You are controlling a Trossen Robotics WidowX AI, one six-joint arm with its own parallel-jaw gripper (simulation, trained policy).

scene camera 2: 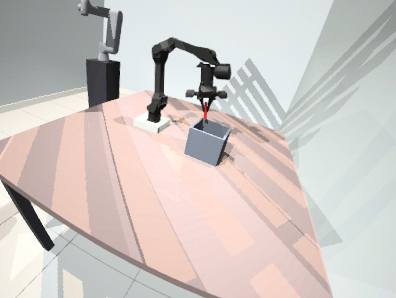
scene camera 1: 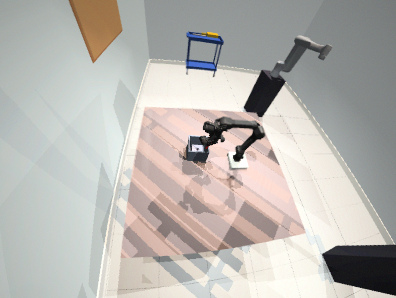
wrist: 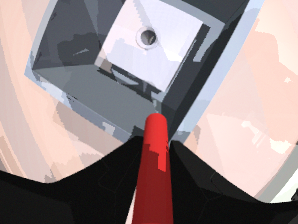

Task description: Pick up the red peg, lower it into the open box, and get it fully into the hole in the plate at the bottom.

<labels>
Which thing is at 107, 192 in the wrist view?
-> The gripper.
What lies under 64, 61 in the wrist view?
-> A grey box.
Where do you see a grey box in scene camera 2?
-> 206, 141
</labels>
